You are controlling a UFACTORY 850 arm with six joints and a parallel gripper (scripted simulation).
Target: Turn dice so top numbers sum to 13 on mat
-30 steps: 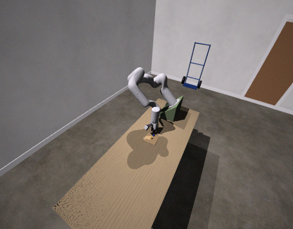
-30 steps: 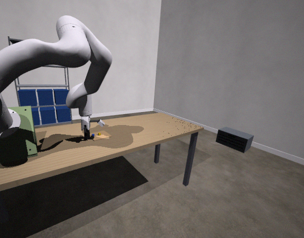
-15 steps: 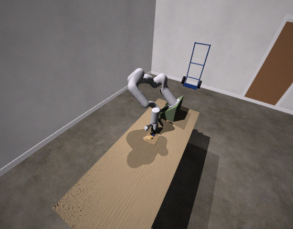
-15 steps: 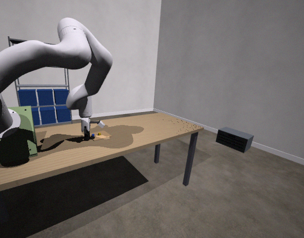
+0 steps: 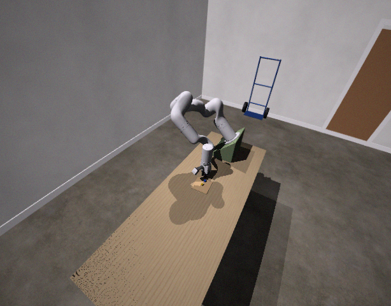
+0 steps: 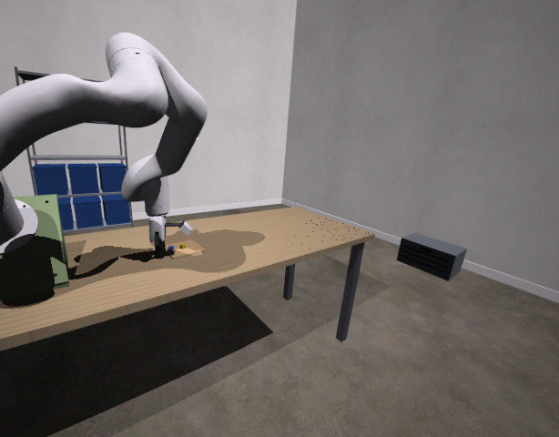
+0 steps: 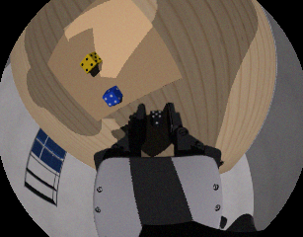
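Now: hand 1 cm past the black die and 1 cm above it. The rest, counted from my hand: blue die 5 cm ahead, 3 cm to the left, 1 cm below; then tan mat 10 cm ahead, 3 cm to the left, 2 cm below; then yellow die 10 cm ahead, 3 cm to the left, 1 cm below.
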